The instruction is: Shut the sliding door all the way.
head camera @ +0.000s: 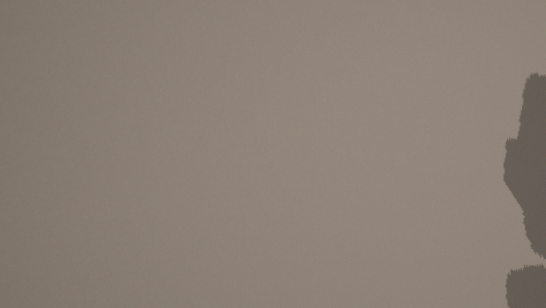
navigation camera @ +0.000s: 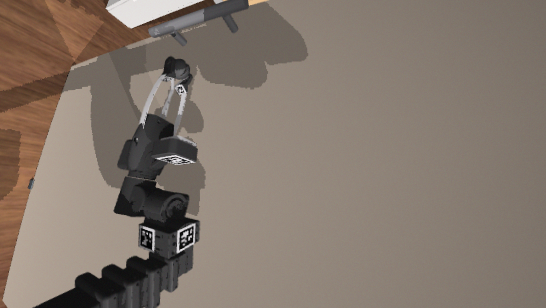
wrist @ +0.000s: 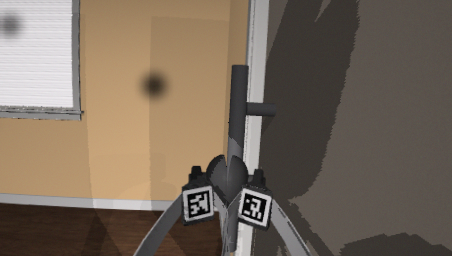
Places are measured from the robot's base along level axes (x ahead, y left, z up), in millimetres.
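Pixels of known places: gripper, fingertip midpoint: point(navigation camera: 182, 61) point(wrist: 226, 172).
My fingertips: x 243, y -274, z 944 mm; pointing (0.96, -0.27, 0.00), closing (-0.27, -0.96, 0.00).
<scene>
Behind a point stands the place of what it marks.
A flat grey-brown panel point(head camera: 250, 150) @(x 5, y -321, z 1225 mm) point(navigation camera: 375, 150) @(x 77, y -334, z 1306 mm) point(wrist: 400, 125) @(x 159, y -348, z 997 mm), apparently the sliding door, fills the head view and most of the navigation view. A dark grey bar handle point(navigation camera: 200, 21) @(x 381, y -331, z 923 mm) point(wrist: 239, 100) @(x 381, y -327, z 1000 mm) stands off it on short posts, at the top left of the navigation view and at the centre of the wrist view. My gripper point(navigation camera: 177, 69) @(x 243, y -274, z 944 mm) point(wrist: 226, 172) @(x 243, y -274, z 944 mm) is shut and holds nothing, its rounded fingertips close together. It is in front of the panel, a little short of the handle. In the wrist view the fingertips overlap the handle's lower part.
A white vertical trim point(wrist: 257, 50) @(x 841, y -541, z 1171 mm) runs along the panel's edge behind the handle. Beyond it are a tan wall point(wrist: 190, 100) @(x 1829, y -411, z 943 mm), a window with white blinds point(wrist: 35, 50) @(x 2031, y 799, z 1292 mm) and a dark wood floor point(navigation camera: 40, 45) @(x 503, y -294, z 0 mm) point(wrist: 40, 230) @(x 1650, y 676, z 0 mm). Shadows lie across the panel.
</scene>
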